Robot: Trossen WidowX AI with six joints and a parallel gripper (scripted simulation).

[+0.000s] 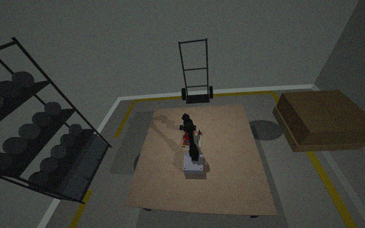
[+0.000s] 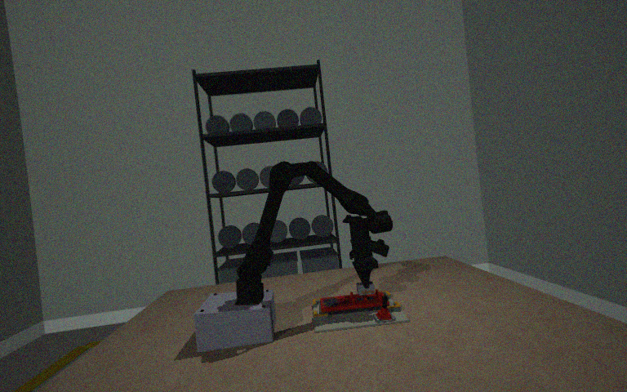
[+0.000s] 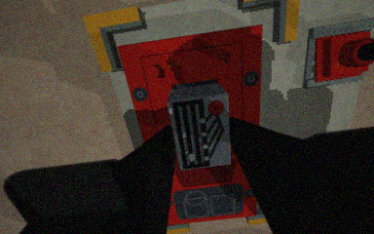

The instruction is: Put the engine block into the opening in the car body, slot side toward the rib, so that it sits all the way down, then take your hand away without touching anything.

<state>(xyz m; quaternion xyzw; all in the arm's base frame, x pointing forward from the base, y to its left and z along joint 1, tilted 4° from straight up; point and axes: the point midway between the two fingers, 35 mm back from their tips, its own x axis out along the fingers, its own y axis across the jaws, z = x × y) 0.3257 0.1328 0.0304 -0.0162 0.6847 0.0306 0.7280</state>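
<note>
Now: the engine block 10 mm below my gripper tip. Round my gripper tip: grey baseplate 30 mm behind, 30 mm to the right, 50 mm below.
</note>
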